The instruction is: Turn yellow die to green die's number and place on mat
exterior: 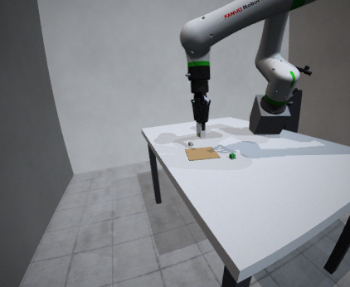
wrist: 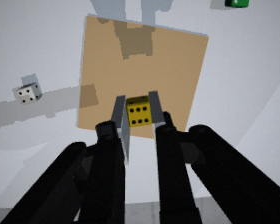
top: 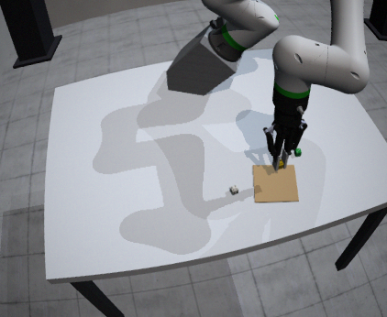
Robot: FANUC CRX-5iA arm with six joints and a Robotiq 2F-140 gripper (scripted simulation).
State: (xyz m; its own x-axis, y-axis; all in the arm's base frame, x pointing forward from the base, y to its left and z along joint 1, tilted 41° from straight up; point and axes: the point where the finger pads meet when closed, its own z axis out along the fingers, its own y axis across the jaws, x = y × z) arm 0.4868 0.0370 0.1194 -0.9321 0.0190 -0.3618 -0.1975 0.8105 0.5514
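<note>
The tan mat is 110 mm below my hand. Also, from my hand: yellow die (20 mm below); then white die (20 mm ahead, 130 mm to the right, 110 mm below); then green die (110 mm behind, 100 mm to the left, 110 mm below).
</note>
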